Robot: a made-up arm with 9 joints. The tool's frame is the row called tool. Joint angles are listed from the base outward.
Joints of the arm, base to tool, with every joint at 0 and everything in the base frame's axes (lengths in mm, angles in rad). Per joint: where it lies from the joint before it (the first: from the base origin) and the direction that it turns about. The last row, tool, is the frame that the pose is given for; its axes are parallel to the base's.
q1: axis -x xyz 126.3 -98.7 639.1
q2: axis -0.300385 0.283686 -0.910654 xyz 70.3 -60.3 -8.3
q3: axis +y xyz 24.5 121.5 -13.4
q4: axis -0.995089 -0.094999 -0.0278 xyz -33.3 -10 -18
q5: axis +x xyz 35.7 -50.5 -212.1
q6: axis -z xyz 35.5 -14 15.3
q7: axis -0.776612 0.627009 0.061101 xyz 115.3 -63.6 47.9
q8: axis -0.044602 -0.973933 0.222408 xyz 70 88.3 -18.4
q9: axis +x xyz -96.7 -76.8 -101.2
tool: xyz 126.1 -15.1 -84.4
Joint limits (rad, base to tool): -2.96..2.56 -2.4..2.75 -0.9..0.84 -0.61..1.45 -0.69..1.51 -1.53..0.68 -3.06..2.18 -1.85..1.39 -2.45..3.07
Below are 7 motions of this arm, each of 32 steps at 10 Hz.
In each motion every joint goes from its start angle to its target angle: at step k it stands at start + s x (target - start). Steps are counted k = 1, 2, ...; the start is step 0. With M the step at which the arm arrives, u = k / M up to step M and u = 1 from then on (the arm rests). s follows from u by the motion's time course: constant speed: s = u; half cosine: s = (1 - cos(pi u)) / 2; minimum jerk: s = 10 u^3 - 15 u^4 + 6 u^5.
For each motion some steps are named. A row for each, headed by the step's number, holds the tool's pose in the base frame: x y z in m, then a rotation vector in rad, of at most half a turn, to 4 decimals.
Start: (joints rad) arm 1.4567 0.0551 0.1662 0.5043 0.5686 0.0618 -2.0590 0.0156 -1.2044
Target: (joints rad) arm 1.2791 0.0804 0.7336 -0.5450 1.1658 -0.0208 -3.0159 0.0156 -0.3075
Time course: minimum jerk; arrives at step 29
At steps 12, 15, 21, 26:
12: 0.4567 -0.3937 0.8251 0.2023 -1.3643 -0.5342
15: 0.3808 -0.4788 0.8006 0.7078 -1.5817 -0.7379
21: 0.1770 -0.5912 0.6791 1.4138 -2.2425 -1.0345
26: 0.0901 -0.5990 0.6029 -1.4889 2.4595 1.0469

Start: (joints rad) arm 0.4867 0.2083 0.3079 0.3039 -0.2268 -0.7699 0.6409 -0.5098 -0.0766
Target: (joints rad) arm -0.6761 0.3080 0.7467 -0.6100 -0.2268 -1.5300 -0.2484 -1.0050 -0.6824
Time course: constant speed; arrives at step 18
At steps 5, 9, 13, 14, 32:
5: 0.2208 -0.2717 0.2950 -1.0437 1.2733 0.7056
9: 0.1781 -0.0721 0.2553 -0.5256 1.0898 1.1018
13: 0.1520 0.1140 0.3276 -0.0137 0.7782 1.4281
14: 0.1487 0.1515 0.3599 0.1118 0.6810 1.4945
32: 0.1497 0.2478 0.5232 0.5964 0.2219 1.6785

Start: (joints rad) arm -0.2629 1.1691 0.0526 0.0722 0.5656 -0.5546 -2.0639 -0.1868 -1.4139
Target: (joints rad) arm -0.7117 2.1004 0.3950 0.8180 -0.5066 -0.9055 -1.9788 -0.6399 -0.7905
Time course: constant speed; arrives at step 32
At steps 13, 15, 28, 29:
13: 0.2453 -0.2617 0.2773 0.1927 0.1070 -1.0778
15: 0.2199 -0.2378 0.2634 0.2053 0.2444 -1.0399
28: 0.0223 -0.0473 0.2941 0.5222 1.2242 -0.8430
29: 0.0088 -0.0327 0.3073 0.5593 1.3033 -0.8312

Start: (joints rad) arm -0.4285 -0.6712 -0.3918 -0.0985 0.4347 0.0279 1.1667 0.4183 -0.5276
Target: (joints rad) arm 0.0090 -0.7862 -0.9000 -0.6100 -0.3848 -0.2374 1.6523 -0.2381 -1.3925
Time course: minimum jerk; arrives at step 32
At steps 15, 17, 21, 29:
15: 0.5761 0.0458 0.5726 -1.2155 -0.7459 0.3995
17: 0.5551 0.0296 0.6092 -1.4588 -0.7176 0.3202
21: 0.5013 0.0132 0.6771 -1.8926 -0.6300 0.1429
29: 0.4309 0.0146 0.7379 -2.2985 -0.4807 -0.0756

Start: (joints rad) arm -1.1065 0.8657 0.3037 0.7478 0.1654 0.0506 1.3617 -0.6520 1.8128
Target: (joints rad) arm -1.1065 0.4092 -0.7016 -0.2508 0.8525 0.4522 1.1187 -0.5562 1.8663
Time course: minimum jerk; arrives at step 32
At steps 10, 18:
10: 0.0757 -0.0731 0.3222 0.6115 1.3828 -1.7257
18: 0.2688 0.0914 0.2816 1.9162 1.1945 -1.6142

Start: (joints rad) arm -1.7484 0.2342 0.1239 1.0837 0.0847 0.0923 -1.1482 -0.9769 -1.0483
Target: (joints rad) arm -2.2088 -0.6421 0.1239 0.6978 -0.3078 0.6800 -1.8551 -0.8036 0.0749
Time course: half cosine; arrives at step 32
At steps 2, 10, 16, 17, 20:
2: 0.3744 0.0431 0.4020 0.6044 0.2659 0.2740
10: 0.4222 0.0698 0.4770 1.0805 0.0221 0.0499
16: 0.4682 0.0451 0.5914 1.6979 -0.3771 -0.2025
17: 0.4724 0.0335 0.6107 1.8029 -0.4593 -0.2431
20: 0.4756 -0.0104 0.6607 2.0941 -0.7228 -0.3551

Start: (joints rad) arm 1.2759 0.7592 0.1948 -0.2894 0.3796 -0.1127 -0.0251 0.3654 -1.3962
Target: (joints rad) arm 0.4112 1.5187 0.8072 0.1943 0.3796 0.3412 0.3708 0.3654 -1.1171
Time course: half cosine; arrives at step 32
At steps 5, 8, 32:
5: 0.2737 -0.6062 0.7240 -2.1438 -0.1146 -0.9672
8: 0.2143 -0.6154 0.6945 -2.0875 0.0521 -1.0657
32: -0.2006 -0.2319 0.4588 -1.0418 1.7854 -1.2250

